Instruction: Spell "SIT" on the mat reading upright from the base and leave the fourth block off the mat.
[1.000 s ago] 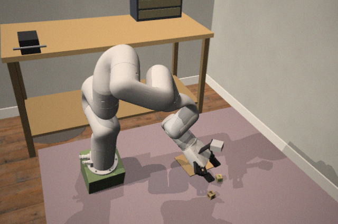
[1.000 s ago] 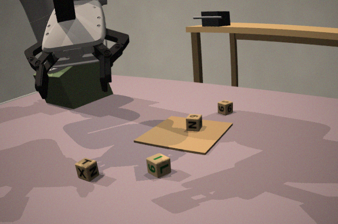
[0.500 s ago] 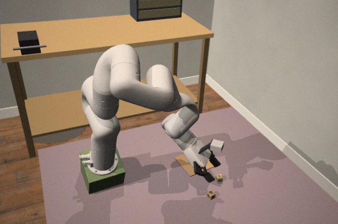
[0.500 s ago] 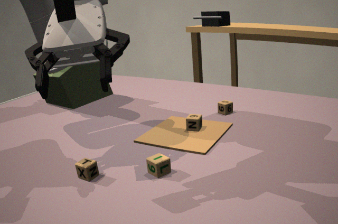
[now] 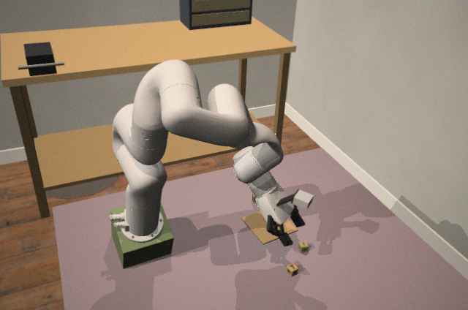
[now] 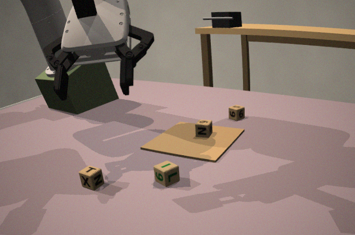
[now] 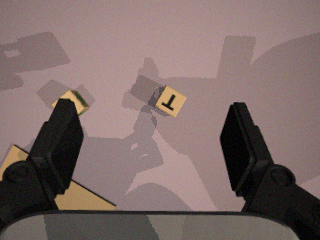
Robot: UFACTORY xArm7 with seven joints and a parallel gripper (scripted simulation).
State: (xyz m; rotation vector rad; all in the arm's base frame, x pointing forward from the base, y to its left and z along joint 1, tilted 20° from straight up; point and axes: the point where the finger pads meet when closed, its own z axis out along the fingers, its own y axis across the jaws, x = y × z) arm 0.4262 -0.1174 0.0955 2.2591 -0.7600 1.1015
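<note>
Now: the tan mat 10 mm behind my hand, 190 mm to the left of it and 140 mm below it. From my hand the other things lie so: wooden block 20 mm to the right, 130 mm below.
</note>
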